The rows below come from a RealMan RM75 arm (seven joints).
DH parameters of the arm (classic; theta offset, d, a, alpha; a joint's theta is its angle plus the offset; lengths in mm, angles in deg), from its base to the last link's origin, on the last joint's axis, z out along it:
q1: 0 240.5 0 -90
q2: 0 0 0 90
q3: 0 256 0 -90
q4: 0 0 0 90
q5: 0 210 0 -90
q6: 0 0 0 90
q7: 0 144 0 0
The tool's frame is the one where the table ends.
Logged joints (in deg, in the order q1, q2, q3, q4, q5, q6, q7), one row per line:
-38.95, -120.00, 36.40, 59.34, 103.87, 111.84, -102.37
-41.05, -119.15, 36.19, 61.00, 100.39, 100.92, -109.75
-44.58, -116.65, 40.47, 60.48, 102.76, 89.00, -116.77
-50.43, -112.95, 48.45, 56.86, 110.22, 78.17, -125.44
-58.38, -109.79, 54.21, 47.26, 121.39, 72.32, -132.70
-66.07, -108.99, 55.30, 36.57, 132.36, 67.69, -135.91
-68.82, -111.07, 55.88, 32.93, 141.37, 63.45, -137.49
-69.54, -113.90, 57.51, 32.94, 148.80, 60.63, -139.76
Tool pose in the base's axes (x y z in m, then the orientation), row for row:
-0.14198, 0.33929, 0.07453, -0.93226, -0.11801, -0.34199, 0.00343
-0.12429, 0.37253, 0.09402, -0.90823, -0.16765, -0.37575, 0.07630
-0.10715, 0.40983, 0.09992, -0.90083, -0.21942, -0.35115, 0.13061
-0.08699, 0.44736, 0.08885, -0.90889, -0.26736, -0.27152, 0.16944
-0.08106, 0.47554, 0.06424, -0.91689, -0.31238, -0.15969, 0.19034
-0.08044, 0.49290, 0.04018, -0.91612, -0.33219, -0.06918, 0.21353
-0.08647, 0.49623, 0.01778, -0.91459, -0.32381, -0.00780, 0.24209
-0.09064, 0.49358, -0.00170, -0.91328, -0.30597, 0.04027, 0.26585
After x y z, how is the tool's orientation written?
As a quaternion, x y z w.
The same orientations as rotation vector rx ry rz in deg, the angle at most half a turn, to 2 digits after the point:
-167.44, -21.20, -61.42
-155.99, -28.79, -64.53
-149.91, -36.51, -58.44
-148.01, -43.54, -44.22
-147.62, -50.29, -25.71
-145.67, -52.82, -11.00
-143.26, -50.72, -1.22
-141.32, -47.34, 6.23

